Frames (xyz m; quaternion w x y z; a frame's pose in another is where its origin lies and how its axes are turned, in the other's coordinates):
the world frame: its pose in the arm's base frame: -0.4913 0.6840 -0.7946 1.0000 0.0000 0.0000 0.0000
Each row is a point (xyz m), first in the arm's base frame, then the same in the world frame.
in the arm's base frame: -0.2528 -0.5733 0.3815
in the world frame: 0.2385 -1.2573 1.1761
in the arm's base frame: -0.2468 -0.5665 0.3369
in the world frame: 0.2445 -1.2505 1.1315
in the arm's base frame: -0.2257 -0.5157 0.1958
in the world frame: 0.2656 -1.1997 0.9904
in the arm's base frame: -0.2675 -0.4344 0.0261
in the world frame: 0.2238 -1.1184 0.8207
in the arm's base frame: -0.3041 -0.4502 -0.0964
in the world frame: 0.1872 -1.1342 0.6982
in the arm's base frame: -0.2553 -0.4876 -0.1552
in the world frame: 0.2360 -1.1716 0.6394
